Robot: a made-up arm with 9 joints. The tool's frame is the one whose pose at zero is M. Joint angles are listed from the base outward.
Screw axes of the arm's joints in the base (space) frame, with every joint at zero. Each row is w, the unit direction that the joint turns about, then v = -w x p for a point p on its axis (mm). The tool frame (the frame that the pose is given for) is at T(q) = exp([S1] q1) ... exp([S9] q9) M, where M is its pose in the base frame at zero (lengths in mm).
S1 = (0, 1, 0, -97.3, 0, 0)
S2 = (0, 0, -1, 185.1, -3.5, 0)
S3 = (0, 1, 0, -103.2, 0, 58.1)
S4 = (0, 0, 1, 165, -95.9, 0)
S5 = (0, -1, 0, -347.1, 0, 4.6)
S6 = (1, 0, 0, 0, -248.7, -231.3)
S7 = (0, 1, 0, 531.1, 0, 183.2)
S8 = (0, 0, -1, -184, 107.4, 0)
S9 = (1, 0, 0, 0, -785.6, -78.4)
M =
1 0 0 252.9
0 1 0 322.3
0 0 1 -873.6
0 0 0 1
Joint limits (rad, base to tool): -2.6..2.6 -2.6..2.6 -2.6..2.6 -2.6..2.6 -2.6..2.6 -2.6..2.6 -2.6..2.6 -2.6..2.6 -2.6..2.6
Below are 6 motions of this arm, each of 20 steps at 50 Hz.
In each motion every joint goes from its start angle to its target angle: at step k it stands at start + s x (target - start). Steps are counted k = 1, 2, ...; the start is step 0. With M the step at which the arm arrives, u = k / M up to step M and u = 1 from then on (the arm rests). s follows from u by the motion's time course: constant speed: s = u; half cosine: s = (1 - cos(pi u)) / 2; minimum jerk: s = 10 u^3 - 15 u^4 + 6 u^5.
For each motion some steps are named. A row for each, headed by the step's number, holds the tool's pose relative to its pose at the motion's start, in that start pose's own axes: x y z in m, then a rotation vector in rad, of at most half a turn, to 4 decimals.
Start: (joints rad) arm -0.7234 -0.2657 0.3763 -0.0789 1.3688 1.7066 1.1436 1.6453 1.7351
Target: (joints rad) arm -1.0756 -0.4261 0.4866 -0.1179 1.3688 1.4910 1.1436 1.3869 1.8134
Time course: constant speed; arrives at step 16
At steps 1, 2, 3, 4, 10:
1: 0.0046 -0.0001 0.0045 -0.0046 0.0150 0.0152
2: 0.0094 0.0000 0.0090 -0.0095 0.0300 0.0304
3: 0.0143 0.0001 0.0136 -0.0146 0.0450 0.0456
4: 0.0194 0.0004 0.0183 -0.0200 0.0599 0.0607
10: 0.0523 0.0049 0.0478 -0.0579 0.1477 0.1508

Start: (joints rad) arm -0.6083 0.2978 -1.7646 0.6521 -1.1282 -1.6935 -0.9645 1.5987 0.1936
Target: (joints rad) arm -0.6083 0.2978 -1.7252 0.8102 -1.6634 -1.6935 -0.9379 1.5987 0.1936
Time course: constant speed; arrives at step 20
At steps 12, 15, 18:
12: -0.1564 0.0865 -0.0649 0.0604 0.2685 0.2146
15: -0.1994 0.1017 -0.0734 0.0716 0.3342 0.2710
18: -0.2432 0.1139 -0.0789 0.0813 0.3993 0.3284

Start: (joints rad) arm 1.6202 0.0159 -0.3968 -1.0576 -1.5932 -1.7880 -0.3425 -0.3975 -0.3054
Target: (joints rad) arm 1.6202 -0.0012 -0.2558 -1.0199 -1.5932 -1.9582 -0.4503 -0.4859 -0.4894
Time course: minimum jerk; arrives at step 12
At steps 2, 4, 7, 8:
2: -0.0029 -0.0005 -0.0043 -0.0123 -0.0007 0.0094
4: -0.0165 -0.0038 -0.0252 -0.0725 -0.0053 0.0558
7: -0.0469 -0.0168 -0.0739 -0.2224 -0.0273 0.1773
8: -0.0549 -0.0220 -0.0877 -0.2676 -0.0371 0.2156

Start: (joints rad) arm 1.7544 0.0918 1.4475 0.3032 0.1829 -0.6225 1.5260 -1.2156 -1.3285
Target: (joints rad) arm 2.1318 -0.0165 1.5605 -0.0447 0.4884 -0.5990 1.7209 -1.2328 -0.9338
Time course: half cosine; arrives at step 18
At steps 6, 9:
6: -0.0082 0.0904 0.0830 0.2463 0.0080 0.0048
9: -0.0232 0.1599 0.1713 0.4877 0.0308 0.0065

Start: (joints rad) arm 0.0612 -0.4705 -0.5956 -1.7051 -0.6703 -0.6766 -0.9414 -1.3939 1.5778
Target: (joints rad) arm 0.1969 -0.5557 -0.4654 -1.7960 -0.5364 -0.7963 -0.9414 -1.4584 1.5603
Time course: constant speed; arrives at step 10
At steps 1, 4, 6, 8, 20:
1: -0.0226 -0.0037 -0.0094 -0.0003 0.0179 -0.0345
4: -0.0919 -0.0106 -0.0358 -0.0002 0.0743 -0.1380
6: -0.1392 -0.0114 -0.0519 0.0005 0.1139 -0.2069
8: -0.1872 -0.0092 -0.0666 0.0017 0.1551 -0.2756
20: -0.2356 -0.0040 -0.0797 0.0034 0.1979 -0.3441

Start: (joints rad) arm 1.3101 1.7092 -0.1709 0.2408 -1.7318 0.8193 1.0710 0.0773 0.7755
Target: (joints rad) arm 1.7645 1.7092 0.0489 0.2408 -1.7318 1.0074 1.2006 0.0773 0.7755
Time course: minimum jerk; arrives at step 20
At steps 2, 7, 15, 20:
2: 0.0006 0.0006 0.0027 0.0042 -0.0001 -0.0007
7: 0.0138 0.0147 0.0750 0.1157 -0.0011 -0.0150
15: 0.0214 0.0366 0.2964 0.4479 0.0095 -0.0042
20: 0.0184 0.0370 0.3319 0.4999 0.0127 0.0048

